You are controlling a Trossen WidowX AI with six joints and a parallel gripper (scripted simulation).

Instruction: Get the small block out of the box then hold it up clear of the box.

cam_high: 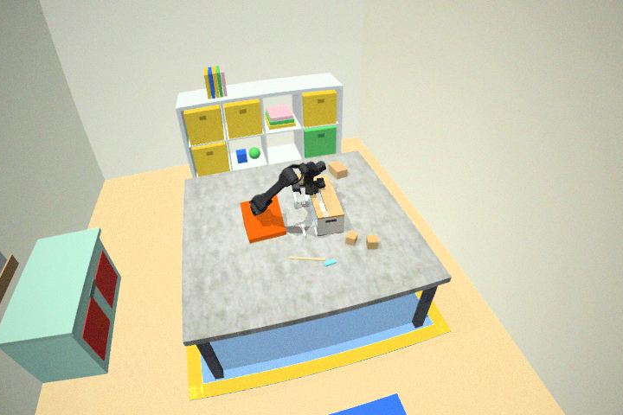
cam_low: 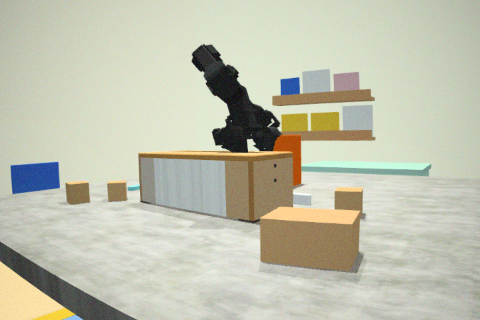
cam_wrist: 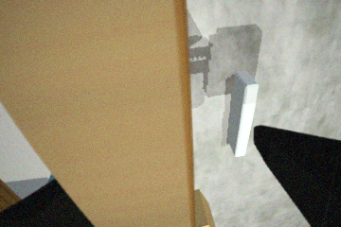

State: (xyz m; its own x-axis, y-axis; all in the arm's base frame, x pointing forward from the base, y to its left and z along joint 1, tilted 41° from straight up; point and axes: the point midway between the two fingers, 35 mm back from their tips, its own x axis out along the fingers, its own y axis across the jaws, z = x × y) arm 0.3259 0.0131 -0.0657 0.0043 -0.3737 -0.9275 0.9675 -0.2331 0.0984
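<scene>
Now: gripper tip 6 cm short of the blue block and 1 cm to the right of it. Round my gripper tip: cyan piece 48 cm to the right, 10 cm behind, 8 cm below; then wooden box 10 cm to the right, 2 cm below, 1 cm ahead; then thin stick 41 cm to the right, 19 cm behind, 8 cm below.
</scene>
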